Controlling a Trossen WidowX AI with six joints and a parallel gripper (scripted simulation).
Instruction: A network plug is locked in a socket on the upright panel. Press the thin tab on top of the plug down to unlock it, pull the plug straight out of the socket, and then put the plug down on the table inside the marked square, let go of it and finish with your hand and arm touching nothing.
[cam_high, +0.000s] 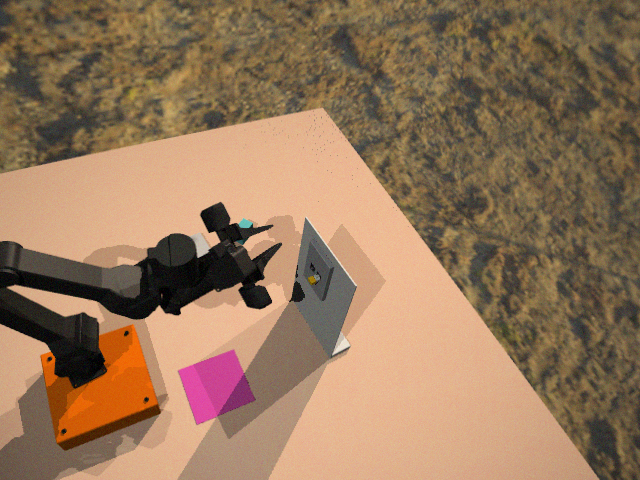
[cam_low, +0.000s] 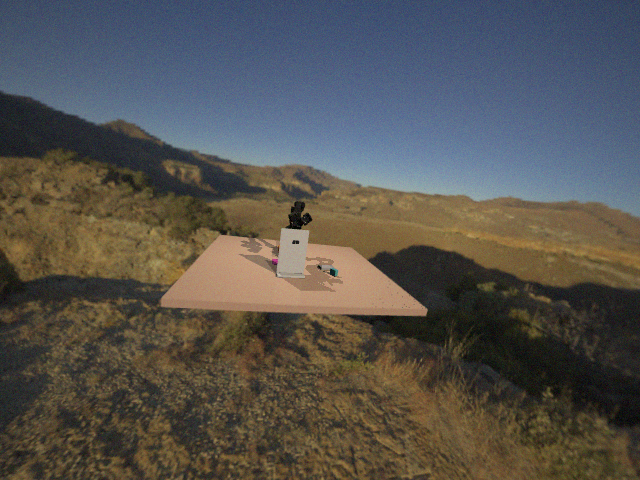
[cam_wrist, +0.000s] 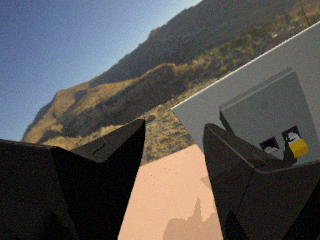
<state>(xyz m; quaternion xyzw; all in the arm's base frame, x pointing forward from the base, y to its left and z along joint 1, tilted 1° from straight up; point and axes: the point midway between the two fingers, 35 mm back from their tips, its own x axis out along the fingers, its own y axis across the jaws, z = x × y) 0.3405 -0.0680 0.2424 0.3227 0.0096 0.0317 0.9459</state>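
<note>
My gripper tip is 90 mm above the grey plug, 70 mm to the left of it and 60 mm short of it. Round my gripper tip: upright panel: 170 mm below, 80 mm ahead, 60 mm to the right; then teal cube: 280 mm below, 230 mm to the left, 70 mm ahead; then magenta marked square: 300 mm below, 170 mm behind, 70 mm to the right.
</note>
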